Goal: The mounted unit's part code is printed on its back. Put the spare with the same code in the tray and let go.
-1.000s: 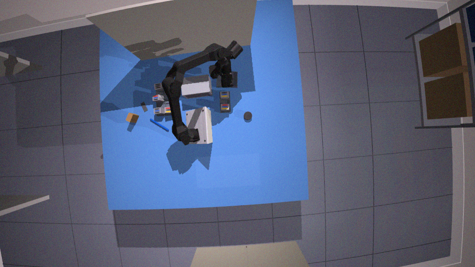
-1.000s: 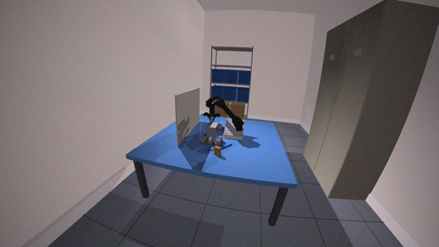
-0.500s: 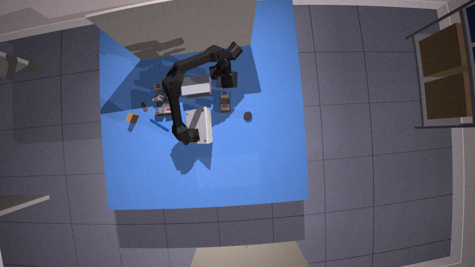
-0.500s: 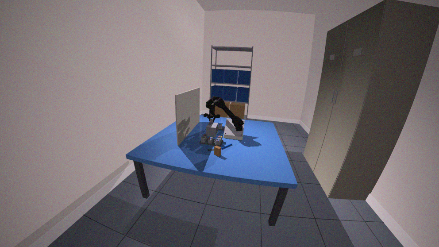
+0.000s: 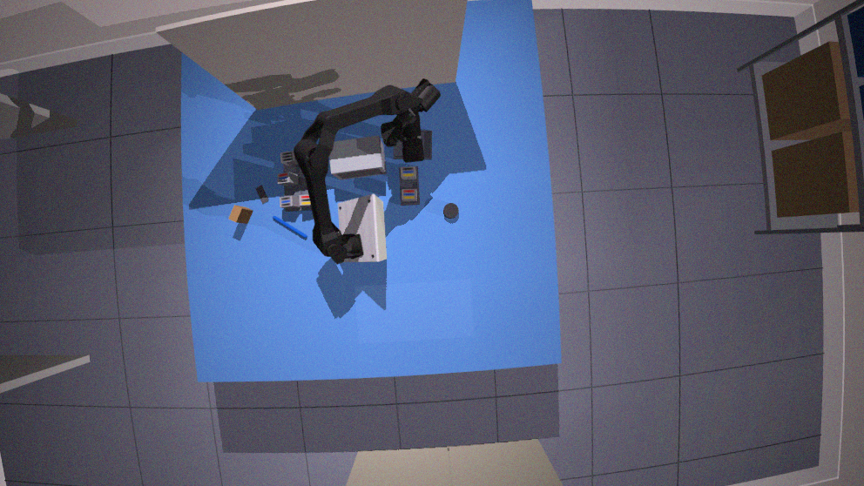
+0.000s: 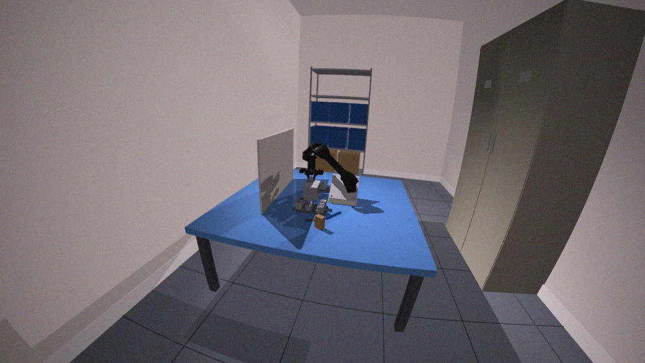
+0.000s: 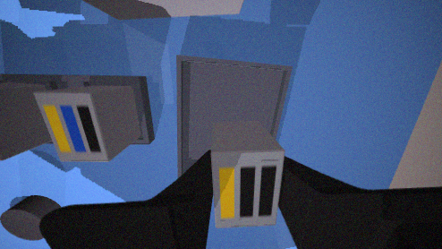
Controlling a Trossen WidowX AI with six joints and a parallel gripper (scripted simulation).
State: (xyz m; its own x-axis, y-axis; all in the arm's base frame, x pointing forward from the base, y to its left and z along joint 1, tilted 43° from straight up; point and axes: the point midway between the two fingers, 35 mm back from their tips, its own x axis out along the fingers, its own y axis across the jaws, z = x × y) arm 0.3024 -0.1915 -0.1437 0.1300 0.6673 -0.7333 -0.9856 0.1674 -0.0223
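Now: gripper tip 4 cm above the shallow grey tray. Also, from my gripper tip: dark cylinder 25 cm behind, 7 cm to the right, 4 cm below; then mounted unit 2 cm behind, 19 cm to the left; then upright panel 22 cm ahead, 16 cm to the left, 18 cm above.
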